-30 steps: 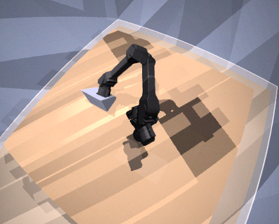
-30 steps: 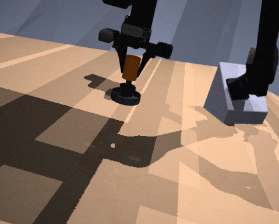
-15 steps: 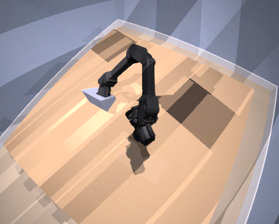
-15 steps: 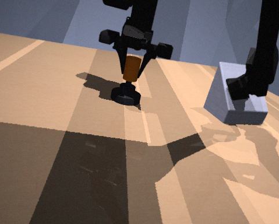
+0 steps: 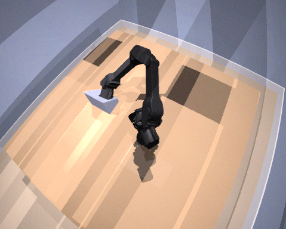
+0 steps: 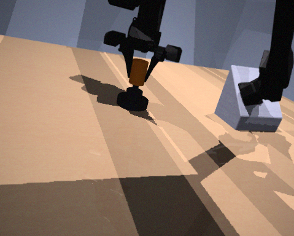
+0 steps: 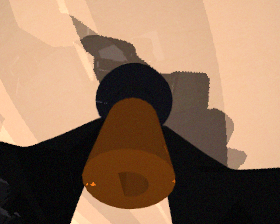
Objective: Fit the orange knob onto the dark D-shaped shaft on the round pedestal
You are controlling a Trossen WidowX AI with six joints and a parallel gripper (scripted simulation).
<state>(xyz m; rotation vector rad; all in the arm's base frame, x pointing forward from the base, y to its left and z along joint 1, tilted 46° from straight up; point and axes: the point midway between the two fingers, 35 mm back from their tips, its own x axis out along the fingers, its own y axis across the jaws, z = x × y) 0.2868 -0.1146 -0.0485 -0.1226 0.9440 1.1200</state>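
The orange knob lies 20 mm above my gripper tip. Round my gripper tip: dark pedestal: 40 mm below.
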